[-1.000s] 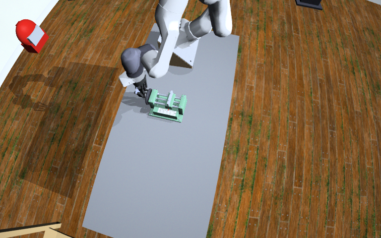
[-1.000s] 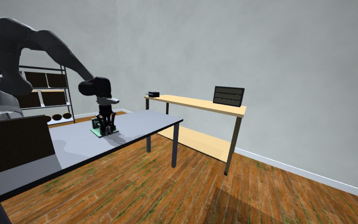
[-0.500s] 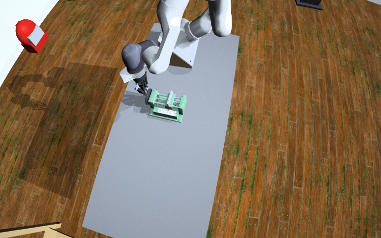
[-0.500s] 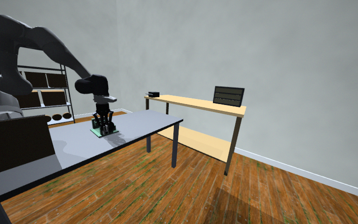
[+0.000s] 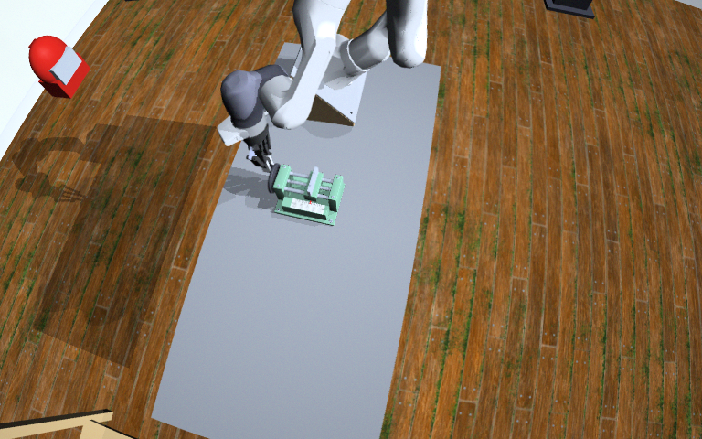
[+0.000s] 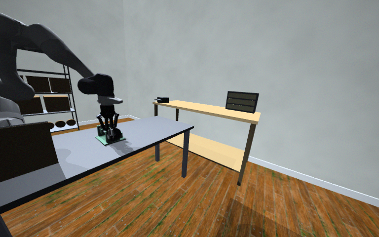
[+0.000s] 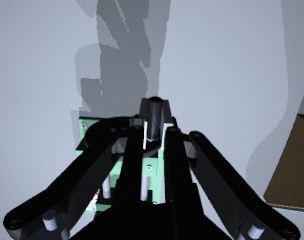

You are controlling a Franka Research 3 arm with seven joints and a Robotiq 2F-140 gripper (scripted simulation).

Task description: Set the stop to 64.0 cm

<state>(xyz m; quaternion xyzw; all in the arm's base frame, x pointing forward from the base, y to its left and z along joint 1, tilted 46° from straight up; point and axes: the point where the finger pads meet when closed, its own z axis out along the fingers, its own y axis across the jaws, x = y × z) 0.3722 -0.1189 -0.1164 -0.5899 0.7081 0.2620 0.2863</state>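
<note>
The dark handwheel is 10 mm ahead of my hand, 20 mm to the left of it and 20 mm below it. Round my hand: stop carriage: 70 mm ahead, 160 mm to the left, 10 mm below.
</note>
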